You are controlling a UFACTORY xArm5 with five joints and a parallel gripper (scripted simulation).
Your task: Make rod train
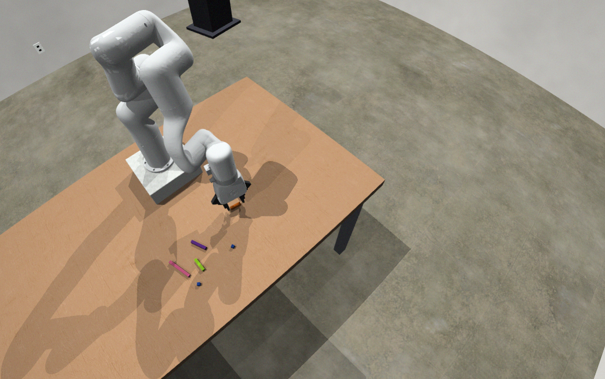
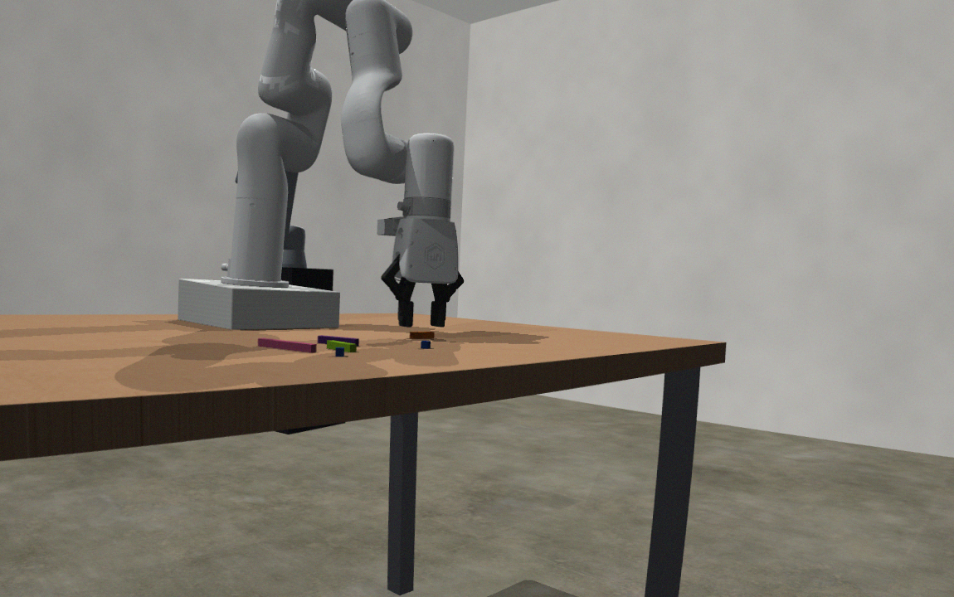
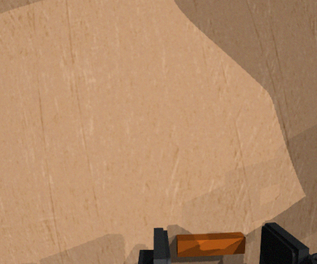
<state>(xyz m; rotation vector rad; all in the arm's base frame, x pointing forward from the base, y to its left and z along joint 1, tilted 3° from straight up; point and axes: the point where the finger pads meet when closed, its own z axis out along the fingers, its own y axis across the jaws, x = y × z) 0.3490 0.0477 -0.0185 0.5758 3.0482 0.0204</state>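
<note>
My gripper is now 3 cm above the orange rod. Round my hand: pink rod: 30 cm to the right, 3 cm below; then purple rod: 19 cm to the right, 3 cm below; then lime rod: 5 cm ahead, 24 cm to the right, 3 cm below.
</note>
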